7 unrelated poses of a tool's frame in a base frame.
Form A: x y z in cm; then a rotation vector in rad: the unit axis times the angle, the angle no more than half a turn.
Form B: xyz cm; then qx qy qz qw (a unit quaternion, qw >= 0). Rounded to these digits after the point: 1 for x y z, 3 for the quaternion.
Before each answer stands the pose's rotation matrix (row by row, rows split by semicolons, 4 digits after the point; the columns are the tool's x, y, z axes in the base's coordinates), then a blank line. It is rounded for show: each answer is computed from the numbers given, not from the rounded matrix.
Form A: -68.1 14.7 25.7 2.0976 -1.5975 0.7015
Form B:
0.2166 -0.9657 0.1436; -0.7592 -0.2590 -0.5971; 0.6138 0.0203 -0.7892

-68.1 14.7 25.7 0.752 -0.573 0.252 0.205
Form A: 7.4 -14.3 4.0 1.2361 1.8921 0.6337
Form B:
-0.2291 0.5294 0.8169; 0.9146 0.4044 -0.0056; -0.3333 0.7458 -0.5768

7.4 -14.3 4.0 0.486 0.743 0.249 0.387
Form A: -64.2 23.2 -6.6 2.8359 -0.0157 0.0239
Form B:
0.9998 -0.0133 0.0148; -0.0083 -0.9536 -0.3009; 0.0181 0.3007 -0.9535

-64.2 23.2 -6.6 0.988 -0.005 0.008 0.152
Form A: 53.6 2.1 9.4 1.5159 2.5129 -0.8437
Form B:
-0.5042 0.8398 -0.2015; 0.7912 0.3557 -0.4975; -0.3461 -0.4102 -0.8437

53.6 2.1 9.4 0.496 0.822 -0.276 0.044
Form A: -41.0 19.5 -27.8 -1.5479 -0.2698 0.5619
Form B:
0.8468 -0.1705 -0.5038; 0.4998 -0.0690 0.8634; -0.1820 -0.9829 0.0267

-41.0 19.5 -27.8 -0.687 -0.120 0.249 0.672
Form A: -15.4 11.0 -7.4 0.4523 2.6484 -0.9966
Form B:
-0.9133 0.3810 0.1441; 0.1915 0.7138 -0.6737; -0.3595 -0.5877 -0.7248

-15.4 11.0 -7.4 0.156 0.915 -0.344 0.138
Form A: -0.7 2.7 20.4 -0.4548 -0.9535 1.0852
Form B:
0.1414 -0.5370 -0.8317; 0.8938 0.4304 -0.1259; 0.4255 -0.7256 0.5408

-0.7 2.7 20.4 -0.206 -0.432 0.492 0.727
